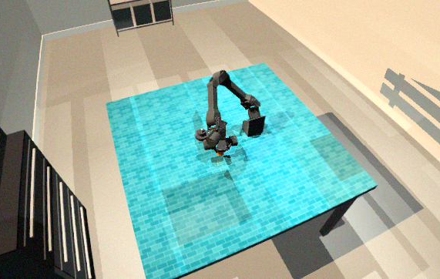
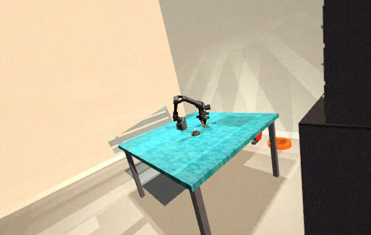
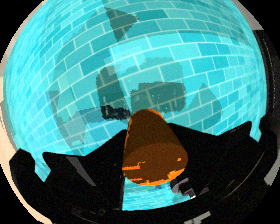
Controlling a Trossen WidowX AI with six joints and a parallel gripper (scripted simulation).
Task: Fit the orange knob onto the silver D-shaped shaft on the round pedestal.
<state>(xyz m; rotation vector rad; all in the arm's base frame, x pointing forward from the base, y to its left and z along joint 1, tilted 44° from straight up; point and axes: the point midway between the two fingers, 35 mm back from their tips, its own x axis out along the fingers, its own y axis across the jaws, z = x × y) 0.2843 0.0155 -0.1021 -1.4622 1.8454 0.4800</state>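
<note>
My gripper tip is 19 cm to the left of the round pedestal, 3 cm short of it and 1 cm above it. Round my gripper tip: orange knob 3 cm above.
</note>
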